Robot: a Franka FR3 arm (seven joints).
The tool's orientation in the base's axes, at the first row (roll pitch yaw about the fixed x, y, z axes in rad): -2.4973, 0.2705, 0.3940
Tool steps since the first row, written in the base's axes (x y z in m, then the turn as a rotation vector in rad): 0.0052, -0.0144, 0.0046, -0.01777, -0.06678, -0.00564; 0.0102, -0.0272, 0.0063, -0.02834, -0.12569, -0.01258; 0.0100, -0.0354, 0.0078, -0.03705, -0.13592, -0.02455; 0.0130, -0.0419, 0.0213, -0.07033, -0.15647, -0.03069; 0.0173, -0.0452, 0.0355, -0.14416, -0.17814, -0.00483; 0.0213, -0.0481, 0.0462, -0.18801, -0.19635, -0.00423; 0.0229, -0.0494, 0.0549, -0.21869, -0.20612, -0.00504; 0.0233, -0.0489, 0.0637, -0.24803, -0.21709, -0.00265; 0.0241, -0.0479, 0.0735, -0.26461, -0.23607, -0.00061; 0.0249, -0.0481, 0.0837, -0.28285, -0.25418, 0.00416; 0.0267, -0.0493, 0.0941, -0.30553, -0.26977, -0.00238; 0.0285, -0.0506, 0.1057, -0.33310, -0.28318, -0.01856
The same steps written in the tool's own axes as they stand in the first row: -0.0019, 0.0097, -0.0126, -0.03901, 0.05386, -0.01961; -0.0027, 0.0197, -0.0221, -0.06835, 0.10332, -0.03758; -0.0063, 0.0254, -0.0270, -0.07669, 0.11705, -0.02947; -0.0096, 0.0233, -0.0418, -0.11226, 0.13176, -0.02021; -0.0108, 0.0184, -0.0561, -0.19288, 0.12240, -0.01879; -0.0112, 0.0151, -0.0674, -0.23880, 0.12966, -0.00910; -0.0126, 0.0114, -0.0754, -0.26949, 0.13308, 0.00004; -0.0144, 0.0059, -0.0822, -0.30030, 0.13581, 0.00556; -0.0159, -0.0004, -0.0896, -0.32262, 0.14718, 0.00212; -0.0180, -0.0060, -0.0979, -0.34682, 0.15601, -0.00231; -0.0196, -0.0108, -0.1072, -0.37102, 0.16867, 0.00506; -0.0216, -0.0162, -0.1175, -0.39619, 0.18438, 0.02299
